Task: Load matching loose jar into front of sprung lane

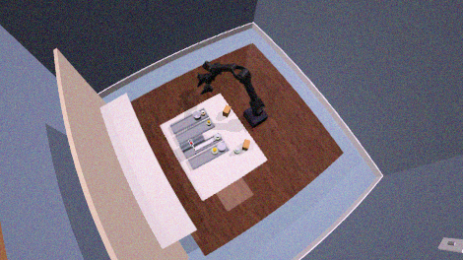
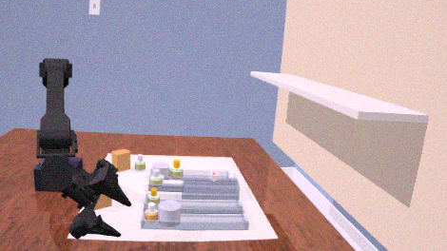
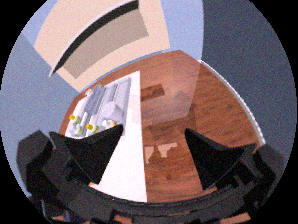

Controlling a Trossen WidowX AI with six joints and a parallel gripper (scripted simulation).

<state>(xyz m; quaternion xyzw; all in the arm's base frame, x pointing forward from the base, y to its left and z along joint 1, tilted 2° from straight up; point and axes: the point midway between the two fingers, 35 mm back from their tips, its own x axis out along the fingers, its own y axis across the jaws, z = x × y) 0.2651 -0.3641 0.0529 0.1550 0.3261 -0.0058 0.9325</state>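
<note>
Right now the grey rack is 35 cm to the left of my gripper tip, 19 cm ahead of it and 7 cm below it.
</note>
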